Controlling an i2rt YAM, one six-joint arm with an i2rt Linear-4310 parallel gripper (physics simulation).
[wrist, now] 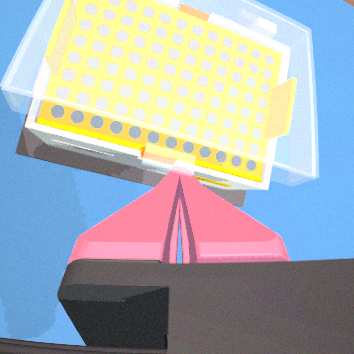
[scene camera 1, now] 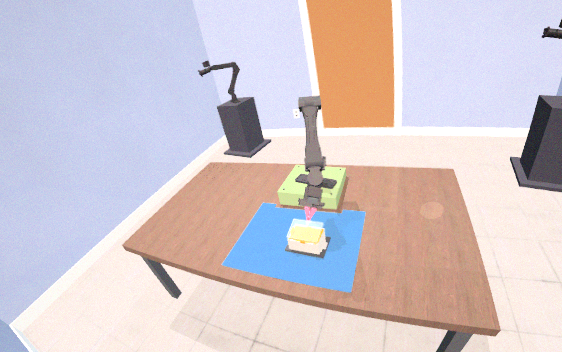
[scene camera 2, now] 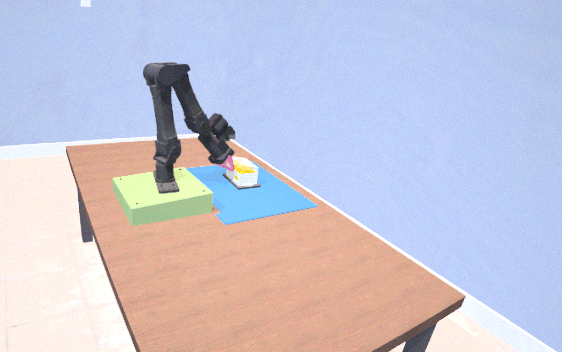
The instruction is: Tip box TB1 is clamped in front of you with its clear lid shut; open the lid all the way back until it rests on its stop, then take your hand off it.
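Frame: origin at the arm's base, x ahead, y left, z up, level; millimetres.
Seen in the pictures: gripper, between the fingertips: (wrist: 179, 177) (scene camera 1: 307, 225) (scene camera 2: 233, 170); arm's base, origin of its link: (scene camera 2: 165, 182).
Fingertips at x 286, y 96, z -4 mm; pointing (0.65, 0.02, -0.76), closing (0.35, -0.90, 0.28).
Observation:
Offsets run from my fingertips to a thing's top centre. "pt": to the spot under its first point. Level surfaces: height alone.
Tip box TB1 (scene camera 1: 306, 245) (scene camera 2: 248, 178) (wrist: 37, 127) stands on a dark base plate @(pt dy -60, dx +10, dz -49 mm) (wrist: 239, 197) and holds a yellow rack with rows of round holes. Its clear lid @(pt dy +14, dx +22, dz +36 mm) (scene camera 1: 306, 223) (wrist: 306, 115) is raised a little at the side near my gripper; in the wrist view the row of holes nearest me shows uncovered past the lid's edge. My gripper (scene camera 1: 308, 218) (scene camera 2: 232, 169) (wrist: 179, 177) has its pink fingers shut with nothing between them. The fingertips are at the lid's front tab and look to be under it, the very tips showing through the clear plastic.
A blue mat @(dz -57 mm) (scene camera 1: 260, 250) (scene camera 2: 280, 200) lies under the box on the wooden table @(dz -61 mm) (scene camera 1: 410, 260) (scene camera 2: 280, 280). The arm stands on a green block (scene camera 1: 292, 197) (scene camera 2: 170, 210) behind the mat. Other arms on dark pedestals (scene camera 1: 241, 125) (scene camera 1: 545, 145) stand away from the table.

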